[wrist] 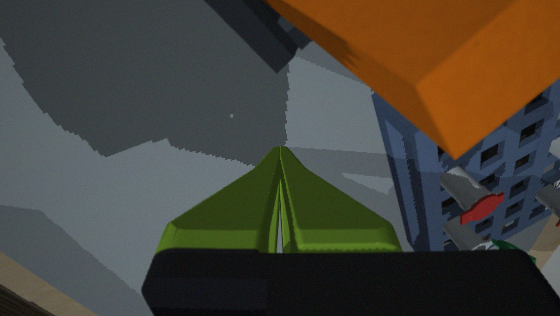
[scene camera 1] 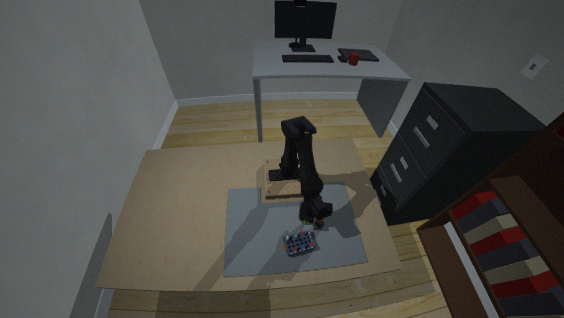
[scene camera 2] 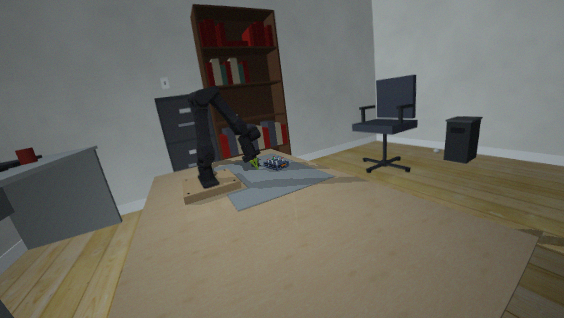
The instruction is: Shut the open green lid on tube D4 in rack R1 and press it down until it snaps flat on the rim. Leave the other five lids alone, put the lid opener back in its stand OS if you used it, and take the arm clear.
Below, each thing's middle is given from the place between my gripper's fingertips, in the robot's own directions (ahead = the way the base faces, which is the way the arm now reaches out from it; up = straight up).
Right now my hand is 7 cm to the right of the orange-topped object [wrist: 457, 78], 5 cm below it and 2 cm short of it.
